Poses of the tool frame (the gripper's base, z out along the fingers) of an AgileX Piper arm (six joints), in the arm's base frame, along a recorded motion.
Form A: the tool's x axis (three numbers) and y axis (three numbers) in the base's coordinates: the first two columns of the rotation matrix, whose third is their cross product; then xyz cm.
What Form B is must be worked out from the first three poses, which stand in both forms.
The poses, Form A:
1: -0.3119, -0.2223, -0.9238, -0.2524, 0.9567, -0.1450, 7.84, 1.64, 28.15
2: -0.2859, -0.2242, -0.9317, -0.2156, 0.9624, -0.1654, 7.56, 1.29, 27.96
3: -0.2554, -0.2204, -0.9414, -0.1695, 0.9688, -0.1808, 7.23, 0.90, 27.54
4: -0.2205, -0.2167, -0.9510, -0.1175, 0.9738, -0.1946, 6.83, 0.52, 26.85
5: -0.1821, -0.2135, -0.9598, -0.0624, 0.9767, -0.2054, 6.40, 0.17, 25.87
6: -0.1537, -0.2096, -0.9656, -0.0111, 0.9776, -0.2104, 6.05, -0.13, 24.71
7: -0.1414, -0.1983, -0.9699, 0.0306, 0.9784, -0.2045, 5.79, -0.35, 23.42
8: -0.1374, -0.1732, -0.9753, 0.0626, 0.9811, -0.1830, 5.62, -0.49, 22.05
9: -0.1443, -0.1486, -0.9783, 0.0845, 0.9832, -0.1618, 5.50, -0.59, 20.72
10: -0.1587, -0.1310, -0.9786, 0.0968, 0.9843, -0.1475, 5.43, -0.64, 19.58
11: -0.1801, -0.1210, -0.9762, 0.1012, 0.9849, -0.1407, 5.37, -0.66, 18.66
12: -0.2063, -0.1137, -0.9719, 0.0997, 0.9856, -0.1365, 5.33, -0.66, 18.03
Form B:
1:
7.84, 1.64, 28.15
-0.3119, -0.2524, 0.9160
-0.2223, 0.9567, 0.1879
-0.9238, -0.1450, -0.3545

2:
7.56, 1.29, 27.96
-0.2859, -0.2156, 0.9338
-0.2242, 0.9624, 0.1536
-0.9317, -0.1654, -0.3235

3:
7.23, 0.90, 27.54
-0.2554, -0.1695, 0.9519
-0.2204, 0.9688, 0.1134
-0.9414, -0.1808, -0.2848

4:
6.83, 0.52, 26.85
-0.2205, -0.1175, 0.9683
-0.2167, 0.9738, 0.0688
-0.9510, -0.1946, -0.2402

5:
6.40, 0.17, 25.87
-0.1821, -0.0624, 0.9813
-0.2135, 0.9767, 0.0225
-0.9598, -0.2054, -0.1912

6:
6.05, -0.13, 24.71
-0.1537, -0.0111, 0.9881
-0.2096, 0.9776, -0.0216
-0.9656, -0.2104, -0.1526

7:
5.79, -0.35, 23.42
-0.1414, 0.0306, 0.9895
-0.1983, 0.9784, -0.0586
-0.9699, -0.2045, -0.1323

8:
5.62, -0.49, 22.05
-0.1374, 0.0626, 0.9886
-0.1732, 0.9811, -0.0862
-0.9753, -0.1830, -0.1240

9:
5.50, -0.59, 20.72
-0.1443, 0.0845, 0.9859
-0.1486, 0.9832, -0.1060
-0.9783, -0.1618, -0.1293

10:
5.43, -0.64, 19.58
-0.1587, 0.0968, 0.9826
-0.1310, 0.9843, -0.1181
-0.9786, -0.1475, -0.1435

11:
5.37, -0.66, 18.66
-0.1801, 0.1012, 0.9785
-0.1210, 0.9849, -0.1241
-0.9762, -0.1407, -0.1651

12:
5.33, -0.66, 18.03
-0.2063, 0.0997, 0.9734
-0.1137, 0.9856, -0.1251
-0.9719, -0.1365, -0.1920

